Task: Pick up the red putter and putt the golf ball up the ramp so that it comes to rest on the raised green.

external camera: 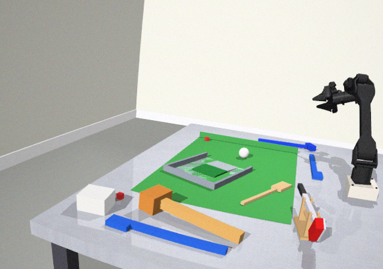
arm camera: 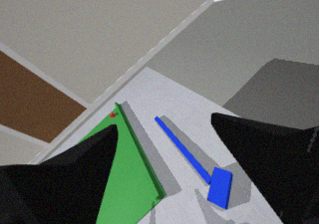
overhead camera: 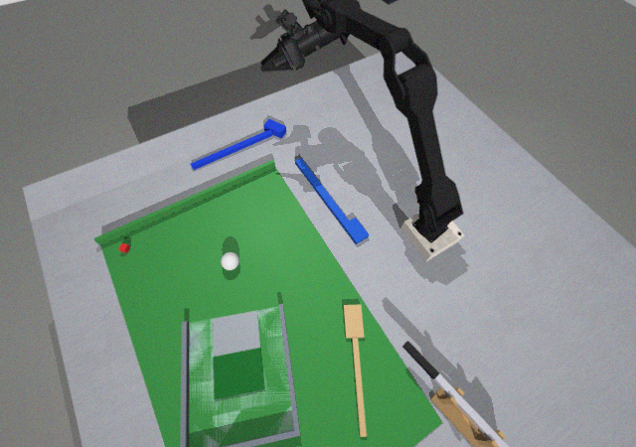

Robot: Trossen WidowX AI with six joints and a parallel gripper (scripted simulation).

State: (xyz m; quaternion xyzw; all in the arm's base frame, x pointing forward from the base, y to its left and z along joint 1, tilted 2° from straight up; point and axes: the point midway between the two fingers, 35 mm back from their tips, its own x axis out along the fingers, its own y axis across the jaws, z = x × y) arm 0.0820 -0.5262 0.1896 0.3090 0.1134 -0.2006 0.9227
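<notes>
Right now the tan paddle is 210 mm ahead of my gripper tip, 630 mm to the left of it and 220 mm below it. Also, from my gripper tip: wooden stand (130 mm ahead, 850 mm to the left, 200 mm below); white golf ball (320 mm ahead, 290 mm to the left, 210 mm below); white box (690 mm ahead, 910 mm to the left, 210 mm below).
</notes>
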